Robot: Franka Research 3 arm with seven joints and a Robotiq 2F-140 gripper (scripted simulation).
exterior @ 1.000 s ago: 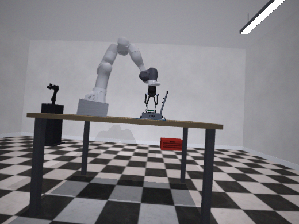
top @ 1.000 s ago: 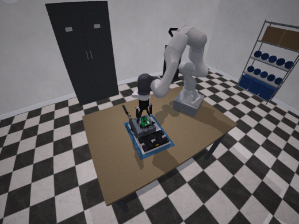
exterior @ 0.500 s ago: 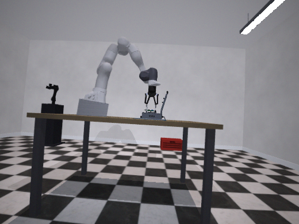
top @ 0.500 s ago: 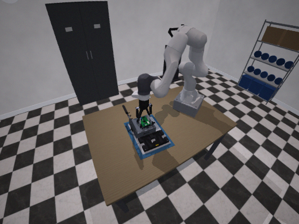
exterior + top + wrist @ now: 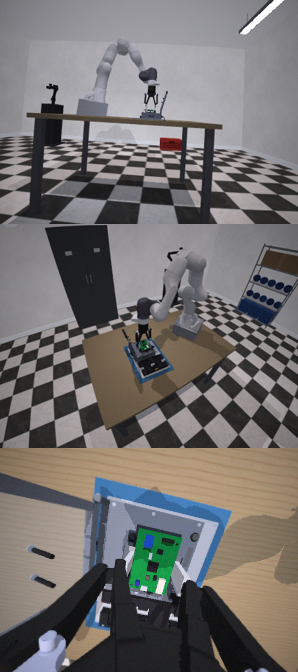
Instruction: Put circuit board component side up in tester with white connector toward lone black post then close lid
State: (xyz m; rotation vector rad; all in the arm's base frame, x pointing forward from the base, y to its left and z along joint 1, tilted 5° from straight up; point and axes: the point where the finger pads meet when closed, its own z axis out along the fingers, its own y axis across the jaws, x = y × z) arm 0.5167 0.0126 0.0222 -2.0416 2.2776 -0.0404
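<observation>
The green circuit board is 2 cm below my hand. The rest, counted from my hand: tester lid (12 cm ahead, 8 cm above, 1 cm to the right).
</observation>
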